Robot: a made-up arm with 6 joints.
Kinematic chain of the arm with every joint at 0, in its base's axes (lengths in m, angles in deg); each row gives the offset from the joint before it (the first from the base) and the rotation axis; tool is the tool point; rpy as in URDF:
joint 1: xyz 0 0 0.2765 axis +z
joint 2: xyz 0 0 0 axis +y
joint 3: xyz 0.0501 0 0.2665 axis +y
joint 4: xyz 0.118 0 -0.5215 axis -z
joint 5: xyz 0 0 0 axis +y
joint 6: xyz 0.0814 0 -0.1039 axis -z
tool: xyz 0 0 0 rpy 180 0 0
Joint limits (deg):
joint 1: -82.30..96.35
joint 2: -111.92..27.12
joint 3: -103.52..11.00
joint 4: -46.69..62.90
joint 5: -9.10..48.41
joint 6: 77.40..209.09
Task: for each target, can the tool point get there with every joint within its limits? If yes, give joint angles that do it. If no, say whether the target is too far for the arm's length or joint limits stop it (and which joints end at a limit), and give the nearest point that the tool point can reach.
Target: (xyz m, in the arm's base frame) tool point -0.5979 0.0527 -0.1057
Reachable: no: joint limits stop it (at a limit: joint 2, joint 3, joint 5) | nearest point -0.1612 0.0142 -0.0798 | short by 0.439 m
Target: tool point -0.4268 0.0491 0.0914
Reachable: no: joint limits stop it (at a limit: joint 2, joint 3, joint 5) | nearest point -0.1607 0.0185 -0.0798 | short by 0.318 m
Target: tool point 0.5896 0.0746 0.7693
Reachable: yes | joints 12.68 -14.70 -79.59 44.33 0.21 162.32
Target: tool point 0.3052 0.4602 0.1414
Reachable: yes | joints 57.98 -5.40 -35.78 50.75 29.78 126.85
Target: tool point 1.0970 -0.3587 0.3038
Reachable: no: too far | nearest point 0.7805 -0.2552 0.3669 | short by 0.339 m
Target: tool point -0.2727 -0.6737 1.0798
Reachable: no: too far | nearest point -0.2171 -0.5364 0.9160 | short by 0.221 m
